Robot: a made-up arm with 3 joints.
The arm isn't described. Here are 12 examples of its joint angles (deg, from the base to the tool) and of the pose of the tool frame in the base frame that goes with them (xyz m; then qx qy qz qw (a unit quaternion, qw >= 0)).
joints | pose
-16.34 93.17 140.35 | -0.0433 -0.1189 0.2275 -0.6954 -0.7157 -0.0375 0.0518
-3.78 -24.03 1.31 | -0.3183 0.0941 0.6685 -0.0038 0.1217 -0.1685 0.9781
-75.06 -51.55 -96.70 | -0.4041 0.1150 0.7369 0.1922 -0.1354 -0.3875 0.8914
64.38 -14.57 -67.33 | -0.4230 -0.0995 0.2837 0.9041 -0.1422 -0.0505 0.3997
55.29 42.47 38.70 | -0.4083 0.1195 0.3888 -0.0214 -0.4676 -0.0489 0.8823
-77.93 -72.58 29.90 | -0.1351 0.2223 0.3670 -0.6708 0.2970 -0.4587 0.5014
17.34 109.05 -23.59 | -0.2544 -0.2312 0.4942 0.0025 -0.4279 0.6795 0.5959
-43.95 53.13 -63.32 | -0.1521 -0.1191 0.7429 0.1536 0.2706 0.3969 0.8635
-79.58 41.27 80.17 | -0.4212 -0.1013 0.5015 -0.8455 -0.0931 0.4847 0.2040
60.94 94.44 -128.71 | 0.0651 -0.1934 0.3921 0.5791 -0.0864 0.7810 0.2174
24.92 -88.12 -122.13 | -0.5341 0.0971 0.5627 0.7621 -0.2278 -0.6043 0.0462
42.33 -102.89 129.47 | -0.1910 0.2971 0.6184 -0.3115 0.6426 0.2670 0.6471
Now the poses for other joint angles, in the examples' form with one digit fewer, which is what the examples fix.
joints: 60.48 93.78 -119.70
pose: 0.037 -0.217 0.389 0.565 -0.144 0.768 0.263
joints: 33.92 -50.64 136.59
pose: -0.349 0.308 0.406 -0.658 0.357 0.088 0.657
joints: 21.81 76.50 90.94
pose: -0.237 0.059 0.194 -0.573 -0.623 -0.047 0.531
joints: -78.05 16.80 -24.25
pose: -0.268 0.168 0.698 -0.386 0.281 0.174 0.861
